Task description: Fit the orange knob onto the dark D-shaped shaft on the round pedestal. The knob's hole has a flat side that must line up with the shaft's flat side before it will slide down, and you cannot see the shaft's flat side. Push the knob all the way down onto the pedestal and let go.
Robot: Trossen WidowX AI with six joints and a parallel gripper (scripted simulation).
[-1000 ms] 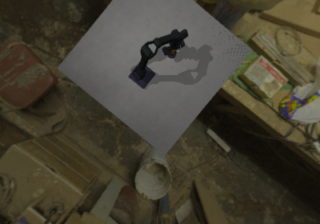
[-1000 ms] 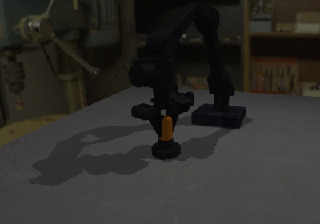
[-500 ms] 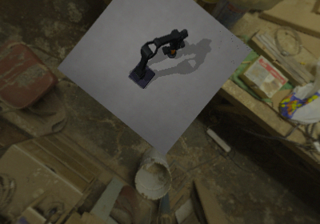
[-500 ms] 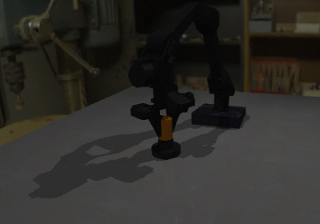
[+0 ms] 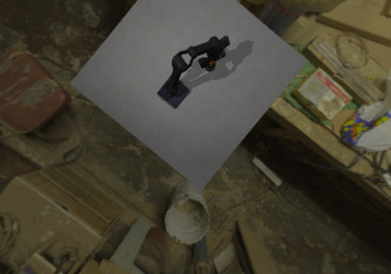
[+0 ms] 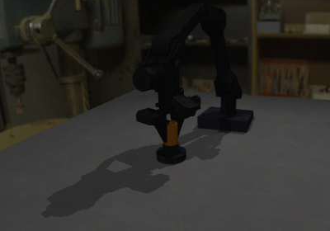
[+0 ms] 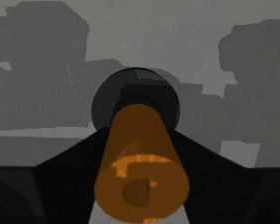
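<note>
Now: the orange knob 2 cm above my gripper tip. Also, from my gripper tip: dark round pedestal: 2 cm below.
</note>
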